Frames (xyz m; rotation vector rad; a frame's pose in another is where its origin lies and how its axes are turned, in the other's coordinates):
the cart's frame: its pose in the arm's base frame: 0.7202 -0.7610 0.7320 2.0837 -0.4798 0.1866
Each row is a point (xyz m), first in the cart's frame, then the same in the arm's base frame.
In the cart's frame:
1: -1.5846 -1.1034 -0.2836
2: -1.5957 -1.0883 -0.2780
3: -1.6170 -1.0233 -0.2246
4: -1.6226 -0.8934 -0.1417
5: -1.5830 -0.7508 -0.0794
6: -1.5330 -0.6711 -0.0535
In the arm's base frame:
1: -0.2571 0.4094 -0.4861
2: -0.2737 0.4005 -0.4808
3: -0.3227 0.3307 -0.4650
4: -0.3856 0.2014 -0.4091
5: -0.4112 0.0718 -0.3178
6: -0.3997 -0.0004 -0.2532

